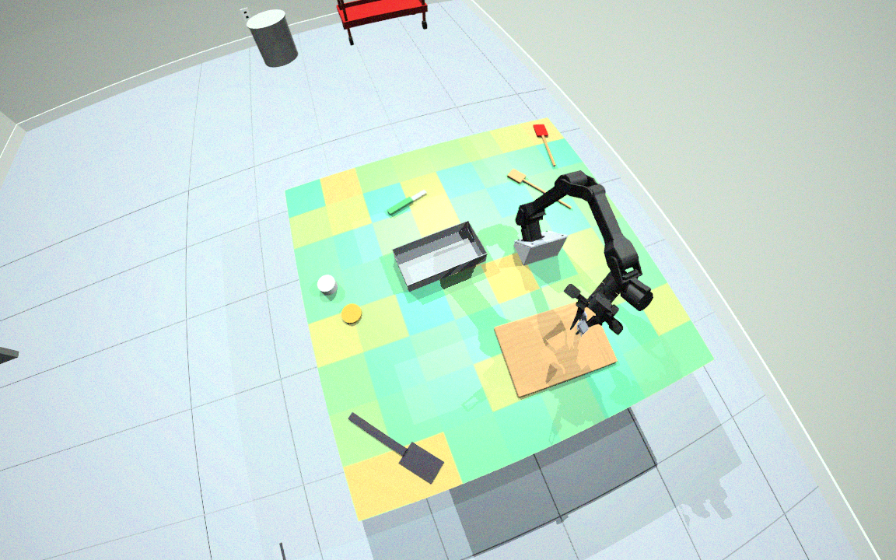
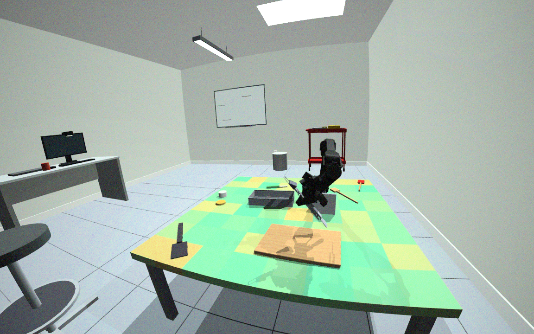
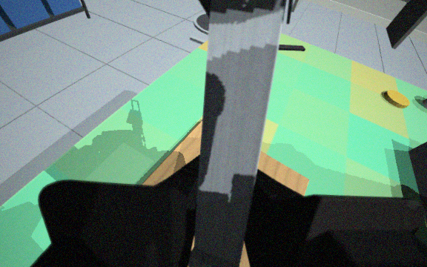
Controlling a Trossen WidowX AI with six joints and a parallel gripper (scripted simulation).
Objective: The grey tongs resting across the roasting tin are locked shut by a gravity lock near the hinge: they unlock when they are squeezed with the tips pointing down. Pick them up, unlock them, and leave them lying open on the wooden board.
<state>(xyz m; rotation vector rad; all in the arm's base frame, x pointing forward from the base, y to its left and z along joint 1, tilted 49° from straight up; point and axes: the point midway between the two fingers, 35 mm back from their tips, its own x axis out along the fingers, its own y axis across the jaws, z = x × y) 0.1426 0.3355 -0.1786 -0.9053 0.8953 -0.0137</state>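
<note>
Now: the wooden board 2 cm behind my gripper tip, 1 cm to the right of it and 20 cm below it. From my gripper tip the other things lie so: roasting tin (18 cm ahead, 48 cm to the right, 18 cm below); then black spatula (58 cm ahead, 4 cm to the left, 20 cm below); then red spatula (54 cm behind, 82 cm to the right, 20 cm below).
</note>
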